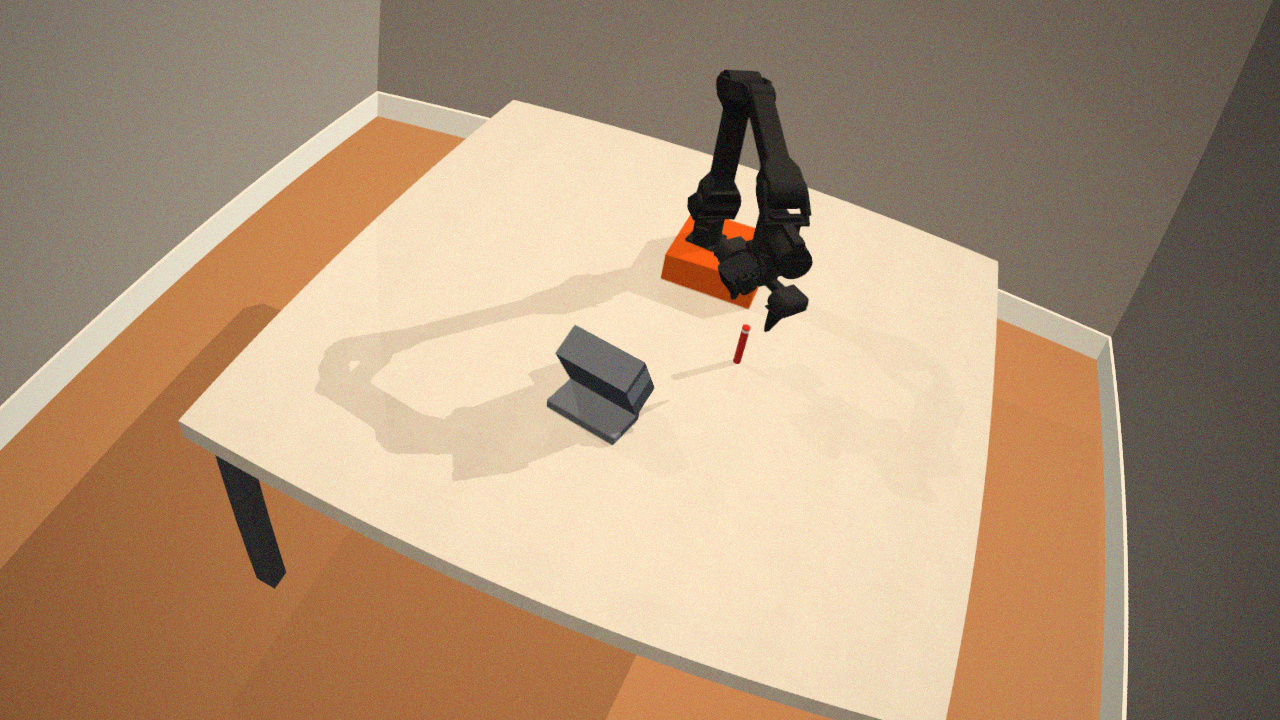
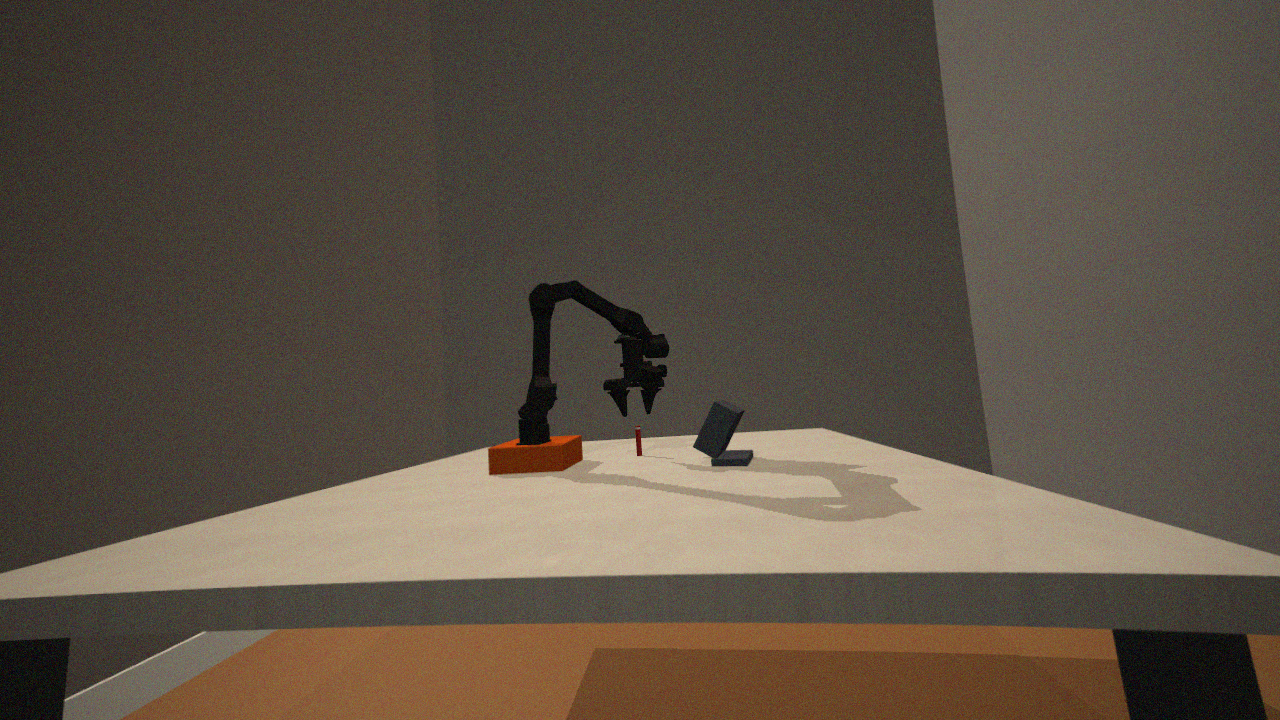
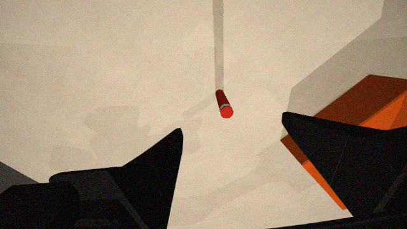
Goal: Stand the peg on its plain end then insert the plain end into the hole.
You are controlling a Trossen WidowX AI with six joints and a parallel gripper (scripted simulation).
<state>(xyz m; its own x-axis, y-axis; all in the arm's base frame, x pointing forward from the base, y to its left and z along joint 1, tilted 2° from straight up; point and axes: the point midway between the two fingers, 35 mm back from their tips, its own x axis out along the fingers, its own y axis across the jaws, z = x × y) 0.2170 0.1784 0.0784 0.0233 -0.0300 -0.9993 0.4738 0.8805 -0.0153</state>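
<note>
Right now my gripper tip is 5 cm above the red peg. The rest, counted from my gripper tip: flat foot 26 cm ahead, 14 cm to the right, 10 cm below; then grey sloped panel 23 cm ahead, 14 cm to the right, 3 cm below.
</note>
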